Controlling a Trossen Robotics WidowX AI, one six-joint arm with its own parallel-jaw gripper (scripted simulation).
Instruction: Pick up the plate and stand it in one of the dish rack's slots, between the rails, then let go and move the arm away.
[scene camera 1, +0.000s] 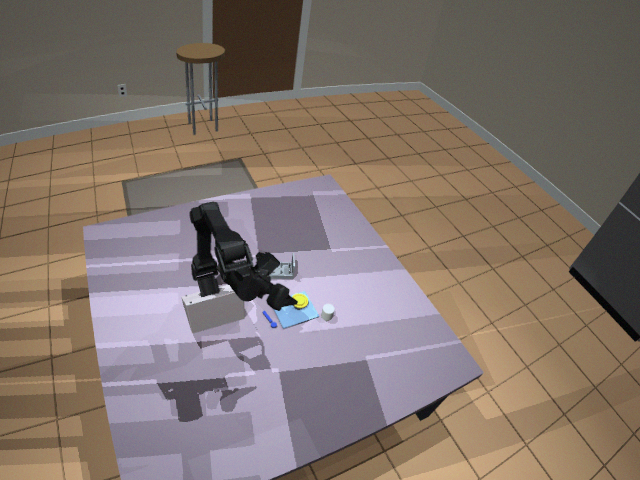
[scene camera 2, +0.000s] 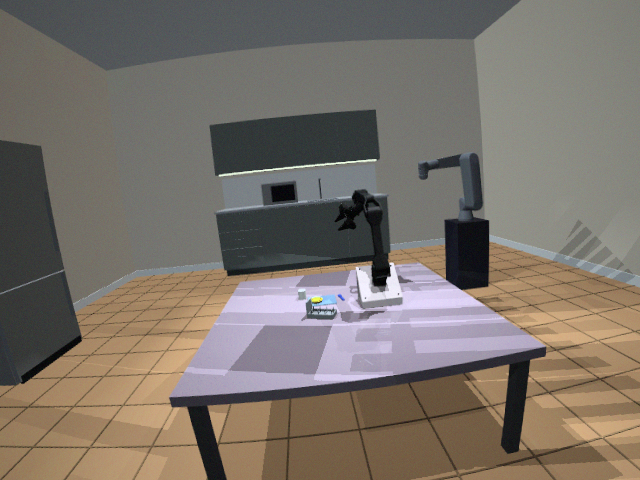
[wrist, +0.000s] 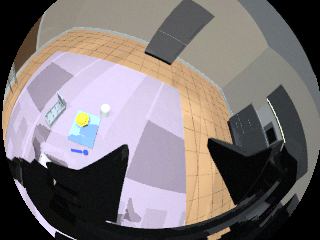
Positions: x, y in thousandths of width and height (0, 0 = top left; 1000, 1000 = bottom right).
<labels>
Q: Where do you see my gripper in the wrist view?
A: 530, 610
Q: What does my gripper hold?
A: Nothing.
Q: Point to a blue mat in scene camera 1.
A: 451, 659
</labels>
